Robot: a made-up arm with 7 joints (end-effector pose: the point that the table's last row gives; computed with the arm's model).
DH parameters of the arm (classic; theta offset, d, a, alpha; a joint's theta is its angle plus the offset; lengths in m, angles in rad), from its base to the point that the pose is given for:
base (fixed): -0.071 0 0 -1.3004
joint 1: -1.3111 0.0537 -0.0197 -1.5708
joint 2: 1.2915 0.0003 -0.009 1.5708
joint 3: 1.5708 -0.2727 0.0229 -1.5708
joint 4: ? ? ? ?
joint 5: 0 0.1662 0.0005 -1.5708
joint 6: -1.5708 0 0.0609 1.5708
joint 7: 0 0.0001 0 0
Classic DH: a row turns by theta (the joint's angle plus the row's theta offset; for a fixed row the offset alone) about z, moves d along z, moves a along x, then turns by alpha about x.
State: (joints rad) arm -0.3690 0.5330 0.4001 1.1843 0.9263 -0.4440 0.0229
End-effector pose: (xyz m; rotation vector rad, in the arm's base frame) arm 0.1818 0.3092 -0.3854 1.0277 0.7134 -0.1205
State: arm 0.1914 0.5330 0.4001 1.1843 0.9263 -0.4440 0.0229
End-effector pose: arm -0.0847 0.3321 -0.3997 0.9810 1.2829 -0.2598
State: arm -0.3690 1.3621 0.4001 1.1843 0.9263 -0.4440 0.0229
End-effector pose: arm 0.1680 0.5153 -0.0610 1.7656 0.7429 0.3174
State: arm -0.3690 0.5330 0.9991 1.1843 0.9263 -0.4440 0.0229
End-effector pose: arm 0.1508 0.3615 -0.3607 0.7341 0.6759 0.4354
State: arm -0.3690 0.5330 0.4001 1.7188 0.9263 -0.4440 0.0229
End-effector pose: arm 0.0770 0.2885 -0.4328 0.7380 1.1949 -0.2229
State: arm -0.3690 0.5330 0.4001 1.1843 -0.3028 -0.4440 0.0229
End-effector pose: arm 0.1791 0.3332 -0.3682 0.1129 0.3956 0.6856
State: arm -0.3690 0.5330 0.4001 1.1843 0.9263 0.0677 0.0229
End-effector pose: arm 0.1614 0.3319 -0.3901 1.0801 1.1764 0.1454
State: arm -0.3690 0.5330 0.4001 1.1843 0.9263 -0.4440 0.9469
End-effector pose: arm 0.1818 0.3092 -0.3854 1.2658 0.1846 0.6779
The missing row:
joint 4: 1.5708 0.002 0.0118 1.5708
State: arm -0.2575 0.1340 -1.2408 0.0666 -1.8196 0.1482 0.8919
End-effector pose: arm 0.0638 -0.1371 -0.3282 -0.6001 1.7078 -0.2620
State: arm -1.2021 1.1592 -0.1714 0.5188 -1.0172 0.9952 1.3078
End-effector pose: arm 0.3847 0.3030 0.0329 0.2796 0.4293 1.3857
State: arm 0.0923 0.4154 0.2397 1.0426 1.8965 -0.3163 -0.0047
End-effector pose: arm -0.0352 0.2719 -0.4436 1.6088 1.1399 -1.2241
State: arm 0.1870 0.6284 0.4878 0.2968 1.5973 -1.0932 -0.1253
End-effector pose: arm 0.0690 0.3151 -0.3038 1.7196 0.3468 -1.2095
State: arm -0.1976 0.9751 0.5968 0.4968 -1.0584 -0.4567 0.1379
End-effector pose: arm 0.1847 0.4442 -0.1034 -0.1043 -0.6145 0.8473
